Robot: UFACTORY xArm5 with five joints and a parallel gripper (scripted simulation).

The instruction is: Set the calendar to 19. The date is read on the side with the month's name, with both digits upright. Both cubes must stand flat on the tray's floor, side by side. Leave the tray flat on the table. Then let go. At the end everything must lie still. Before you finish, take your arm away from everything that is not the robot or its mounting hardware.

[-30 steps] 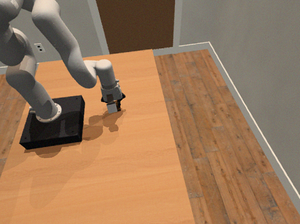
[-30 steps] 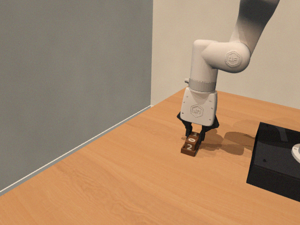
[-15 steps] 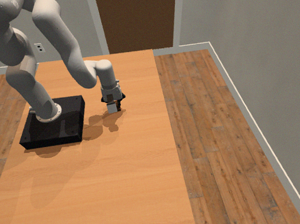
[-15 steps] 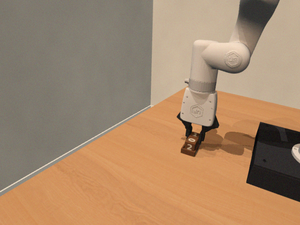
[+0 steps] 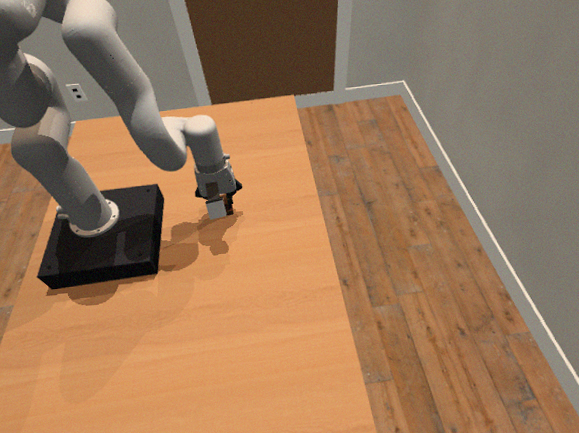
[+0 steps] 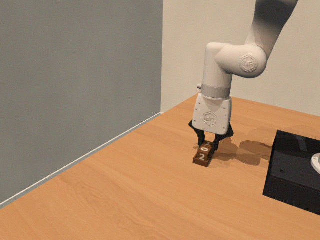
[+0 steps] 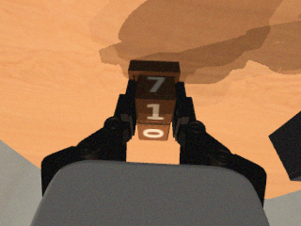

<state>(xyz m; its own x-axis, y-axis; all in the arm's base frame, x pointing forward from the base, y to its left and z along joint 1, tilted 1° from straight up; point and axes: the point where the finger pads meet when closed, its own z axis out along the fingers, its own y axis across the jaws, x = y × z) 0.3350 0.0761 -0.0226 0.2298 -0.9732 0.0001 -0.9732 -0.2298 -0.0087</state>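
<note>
Right now the tray is 20 mm to the left of my hand and 30 mm below it. Round my hand: brown date cube: 10 mm behind, 30 mm to the left, 20 mm below.
</note>
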